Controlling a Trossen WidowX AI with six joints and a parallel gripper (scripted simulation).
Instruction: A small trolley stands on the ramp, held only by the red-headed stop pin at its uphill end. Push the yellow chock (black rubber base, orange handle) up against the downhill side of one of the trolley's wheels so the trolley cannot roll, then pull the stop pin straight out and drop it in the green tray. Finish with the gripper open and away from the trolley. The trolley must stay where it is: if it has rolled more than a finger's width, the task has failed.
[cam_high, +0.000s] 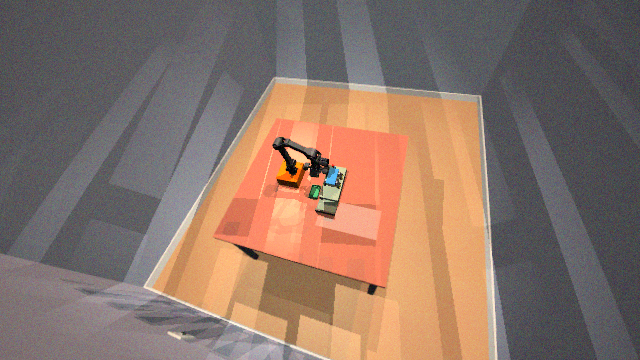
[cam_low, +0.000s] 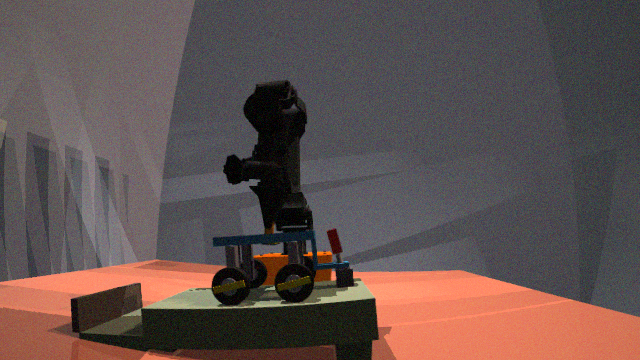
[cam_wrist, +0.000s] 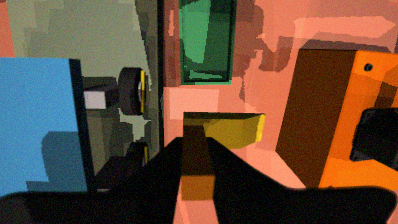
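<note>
My gripper tip is now 120 mm to the right of the stop pin, 100 mm short of it and 40 mm above it. Also, from my gripper tip: grey-green ramp: 120 mm below, 110 mm ahead, 10 mm to the left; then yellow chock: 20 mm behind, 10 mm below; then blue trolley: 110 mm ahead, 50 mm below, 20 mm to the left.
</note>
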